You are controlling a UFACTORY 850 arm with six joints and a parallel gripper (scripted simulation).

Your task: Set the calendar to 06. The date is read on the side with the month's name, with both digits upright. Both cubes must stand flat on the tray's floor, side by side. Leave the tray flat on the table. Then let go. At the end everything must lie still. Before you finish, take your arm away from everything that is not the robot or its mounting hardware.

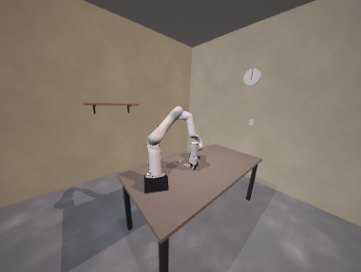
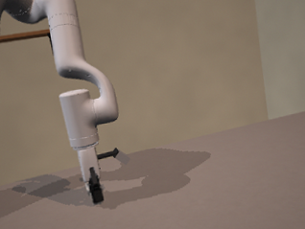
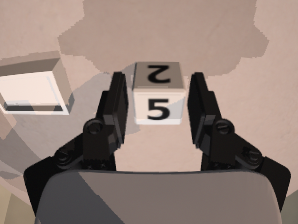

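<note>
Right now the white number cube is 1 cm below my hand. Round my hand: white calendar tray (11 cm to the left, 2 cm below, 2 cm behind).
</note>
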